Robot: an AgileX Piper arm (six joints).
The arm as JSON. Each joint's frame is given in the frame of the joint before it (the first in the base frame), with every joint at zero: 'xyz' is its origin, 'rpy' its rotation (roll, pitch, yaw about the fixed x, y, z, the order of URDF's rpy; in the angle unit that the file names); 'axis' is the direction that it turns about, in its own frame. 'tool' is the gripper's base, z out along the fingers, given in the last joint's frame.
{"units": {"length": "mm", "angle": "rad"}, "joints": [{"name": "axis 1", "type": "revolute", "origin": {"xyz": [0.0, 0.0, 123.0], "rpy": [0.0, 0.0, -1.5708]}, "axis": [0.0, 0.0, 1.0]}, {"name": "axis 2", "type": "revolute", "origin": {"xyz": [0.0, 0.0, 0.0], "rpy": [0.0, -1.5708, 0.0]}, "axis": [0.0, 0.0, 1.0]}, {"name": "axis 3", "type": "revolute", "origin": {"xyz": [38.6, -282.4, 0.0], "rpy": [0.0, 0.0, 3.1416]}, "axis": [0.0, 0.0, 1.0]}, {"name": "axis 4", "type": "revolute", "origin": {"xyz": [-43.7, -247.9, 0.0], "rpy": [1.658, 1.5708, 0.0]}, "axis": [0.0, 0.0, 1.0]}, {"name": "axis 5", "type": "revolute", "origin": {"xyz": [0.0, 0.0, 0.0], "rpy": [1.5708, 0.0, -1.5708]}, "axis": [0.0, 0.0, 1.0]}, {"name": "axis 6", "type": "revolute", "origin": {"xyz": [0.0, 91.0, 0.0], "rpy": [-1.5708, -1.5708, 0.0]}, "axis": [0.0, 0.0, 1.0]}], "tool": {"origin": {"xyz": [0.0, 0.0, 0.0], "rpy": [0.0, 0.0, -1.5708]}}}
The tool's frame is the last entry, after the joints.
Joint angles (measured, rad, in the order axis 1, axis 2, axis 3, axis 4, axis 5, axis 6), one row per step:
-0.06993 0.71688 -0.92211 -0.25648 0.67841 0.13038
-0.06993 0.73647 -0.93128 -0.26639 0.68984 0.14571
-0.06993 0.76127 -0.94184 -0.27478 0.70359 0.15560
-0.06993 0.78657 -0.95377 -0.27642 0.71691 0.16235
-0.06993 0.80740 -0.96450 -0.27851 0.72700 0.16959
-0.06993 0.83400 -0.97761 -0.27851 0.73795 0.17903
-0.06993 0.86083 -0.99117 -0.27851 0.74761 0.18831
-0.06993 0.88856 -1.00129 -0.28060 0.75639 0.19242
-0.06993 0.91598 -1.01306 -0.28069 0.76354 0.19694
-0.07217 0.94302 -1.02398 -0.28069 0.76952 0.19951
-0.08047 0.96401 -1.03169 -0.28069 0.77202 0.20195
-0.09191 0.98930 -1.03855 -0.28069 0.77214 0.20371
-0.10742 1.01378 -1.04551 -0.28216 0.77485 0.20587
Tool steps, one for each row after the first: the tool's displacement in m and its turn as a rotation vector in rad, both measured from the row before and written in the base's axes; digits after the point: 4 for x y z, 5 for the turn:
0.0043 -0.0011 -0.0005 0.00669 0.01853 -0.01125
0.0056 -0.0011 -0.0010 0.00368 0.02560 -0.00964
0.0058 -0.0007 -0.0009 0.00712 0.02455 -0.00670
0.0047 -0.0006 -0.0004 0.00634 0.01809 -0.00631
0.0062 -0.0006 -0.0008 0.01049 0.02160 -0.00717
0.0064 -0.0006 -0.0007 0.01003 0.02018 -0.00695
0.0067 -0.0008 -0.0020 0.00371 0.02508 -0.00482
0.0067 -0.0006 -0.0015 0.00558 0.02132 -0.00427
0.0066 -0.0010 -0.0018 0.00392 0.02115 -0.00523
0.0051 -0.0020 -0.0016 0.00326 0.01501 -0.01031
0.0062 -0.0027 -0.0027 0.00299 0.01802 -0.01246
0.0056 -0.0038 -0.0028 0.00231 0.01957 -0.01768

